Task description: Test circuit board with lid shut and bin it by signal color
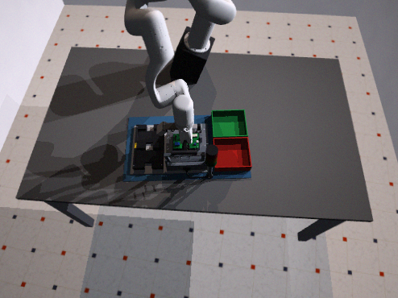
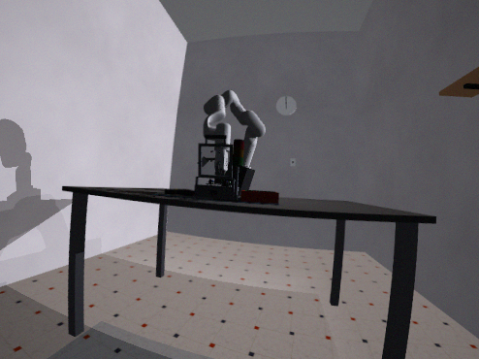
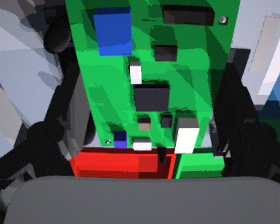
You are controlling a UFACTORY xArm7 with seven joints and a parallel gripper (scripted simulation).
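My gripper is now right at the green circuit board. The rest, counted from my hand: tester lid 12 cm ahead, 10 cm above, 3 cm to the left; then green bin 17 cm to the left, 15 cm behind, 7 cm below; then red bin 20 cm to the left, 7 cm below.
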